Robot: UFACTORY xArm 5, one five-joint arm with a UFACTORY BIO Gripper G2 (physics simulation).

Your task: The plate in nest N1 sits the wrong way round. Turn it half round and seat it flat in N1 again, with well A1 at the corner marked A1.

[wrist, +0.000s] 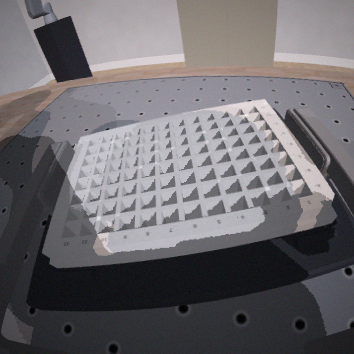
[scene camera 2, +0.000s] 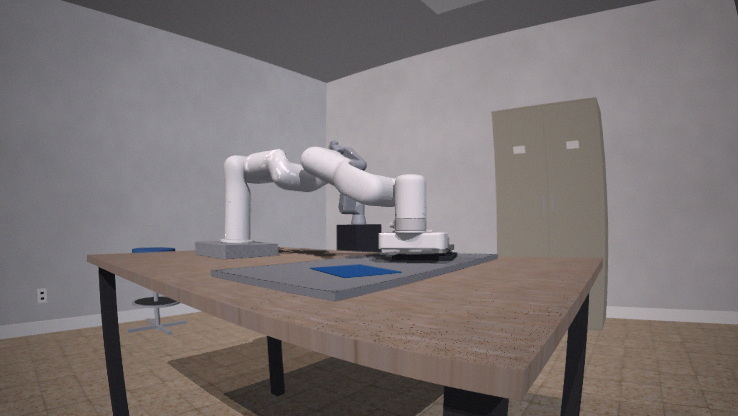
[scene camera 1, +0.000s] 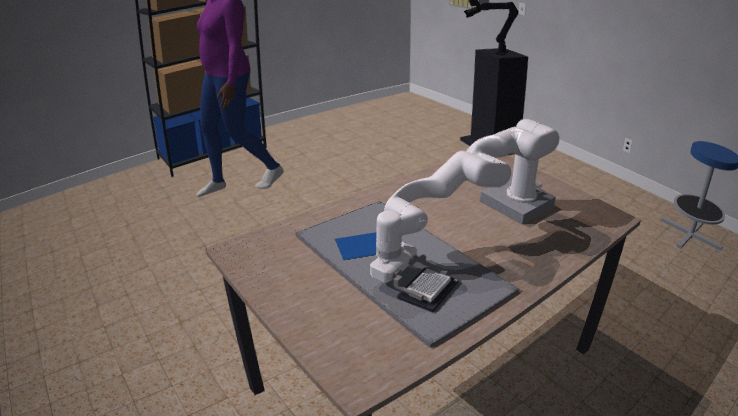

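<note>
The white well plate [scene camera 1: 429, 285] [wrist: 175, 175] is over the black nest [scene camera 1: 439, 304] [wrist: 165, 280], wells up. Its near edge stands out above the nest in the wrist view; the height of the gap is hard to tell. Small column numbers run along that near edge, the high ones at the left. My gripper [scene camera 1: 426, 279] [wrist: 182, 155] is shut on the plate, one finger at each short end. In scene camera 2, the gripper [scene camera 2: 426, 252] hides the plate. The nest's A1 mark does not show.
The nest is on a grey perforated board [scene camera 1: 428, 330] [scene camera 2: 330, 294] lying on the wooden table [scene camera 1: 320, 330] [scene camera 2: 413, 320]. A flat blue rectangle [scene camera 1: 356, 245] [scene camera 2: 355, 270] lies on the board beside the gripper. The arm's base block [scene camera 1: 518, 205] [scene camera 2: 235, 249] stands at the table's far end.
</note>
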